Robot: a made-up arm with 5 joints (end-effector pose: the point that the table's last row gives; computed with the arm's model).
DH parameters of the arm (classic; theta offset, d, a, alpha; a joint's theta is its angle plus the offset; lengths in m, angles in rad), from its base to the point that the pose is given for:
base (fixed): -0.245 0 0.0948 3.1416
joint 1: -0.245 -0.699 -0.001 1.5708
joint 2: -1.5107 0 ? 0
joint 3: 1.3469 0 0.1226 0
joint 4: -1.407 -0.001 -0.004 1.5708
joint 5: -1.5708 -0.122 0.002 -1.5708
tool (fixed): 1.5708 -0.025 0 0
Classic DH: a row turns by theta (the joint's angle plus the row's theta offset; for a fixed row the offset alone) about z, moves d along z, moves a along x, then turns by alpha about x.
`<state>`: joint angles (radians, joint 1 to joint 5).
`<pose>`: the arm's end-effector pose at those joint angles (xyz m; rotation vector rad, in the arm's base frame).
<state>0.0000 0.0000 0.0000 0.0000 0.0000</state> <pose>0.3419 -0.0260 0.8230 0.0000 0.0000 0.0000</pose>
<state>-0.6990 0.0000 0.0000 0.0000 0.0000</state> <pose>0.2852 0.1355 0.8230 0.0000 0.0000 0.6990</pose>
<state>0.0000 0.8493 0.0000 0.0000 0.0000</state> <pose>0.3498 -0.0260 0.5924 0.0000 0.8493 0.0000</pose>
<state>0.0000 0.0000 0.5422 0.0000 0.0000</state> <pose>0.3024 -0.0260 0.6989 0.0000 0.5422 0.0000</pose>
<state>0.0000 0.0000 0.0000 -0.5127 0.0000</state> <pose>0.3405 -0.0260 0.8865 0.0000 -0.5127 0.0000</pose>
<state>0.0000 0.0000 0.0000 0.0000 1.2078</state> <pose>0.3419 -0.0481 0.8409 -1.2078 0.0000 0.0000</pose>
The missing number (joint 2, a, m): 0.1332
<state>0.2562 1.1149 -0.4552 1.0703 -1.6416</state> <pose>0.2976 -0.0520 0.5722 1.3795 1.1660 -1.5639</pose>
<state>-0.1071 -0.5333 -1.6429 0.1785 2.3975</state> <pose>-0.1169 -0.0620 1.0102 -1.3344 -0.9100 -2.1137</pose>
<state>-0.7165 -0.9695 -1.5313 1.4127 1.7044</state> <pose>-0.0116 -0.1470 0.9458 -1.0927 -1.2311 -0.3781</pose>
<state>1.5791 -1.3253 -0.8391 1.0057 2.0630</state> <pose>0.0713 0.1493 0.9438 2.1730 -0.9609 1.9594</pose>
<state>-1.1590 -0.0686 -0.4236 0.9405 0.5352</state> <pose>0.1839 0.1489 0.8320 -0.7267 0.0833 1.2306</pose>
